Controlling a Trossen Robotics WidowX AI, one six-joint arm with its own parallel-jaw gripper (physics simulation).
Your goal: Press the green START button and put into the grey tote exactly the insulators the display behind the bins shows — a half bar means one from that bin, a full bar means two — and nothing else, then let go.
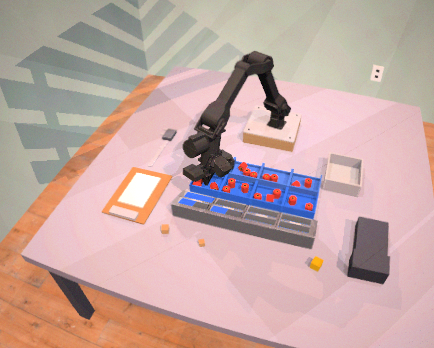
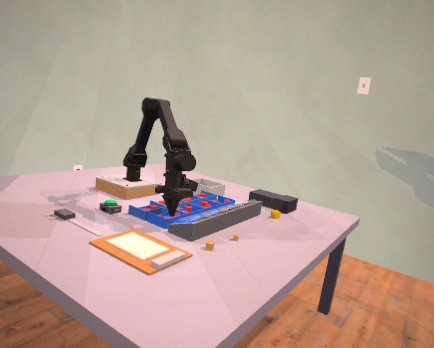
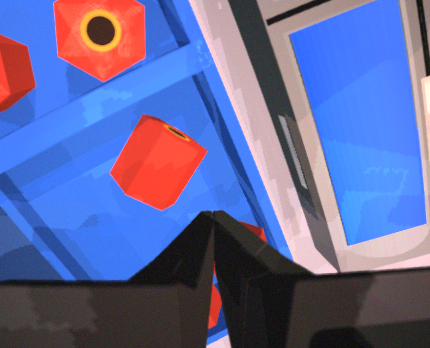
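My gripper (image 1: pixel 208 182) (image 2: pixel 172 215) (image 3: pixel 212 221) is shut and empty, its tips low at the leftmost front bin of the blue bin tray (image 1: pixel 254 204) (image 3: pixel 100 105). A red insulator (image 3: pixel 157 165) lies on its side just ahead of the tips; others in that bin are partly hidden by the fingers. More red insulators stand or lie in the other bins. The grey display (image 1: pixel 240 225) (image 2: pixel 220 223) shows blue bars in its two left panels: the first has a long upper and a short lower bar, the second a short lower bar. The grey tote (image 1: pixel 342 188) looks empty. The green START button (image 2: pixel 110 202) shows behind the bins.
A dark block (image 1: pixel 370 250) (image 2: pixel 273 201) and a yellow cube (image 1: pixel 316 263) lie to the right. Two small orange cubes lie in front of the display. An orange clipboard (image 1: pixel 112 202) (image 2: pixel 107 245) lies at left, near a dark-headed tool (image 1: pixel 169 134).
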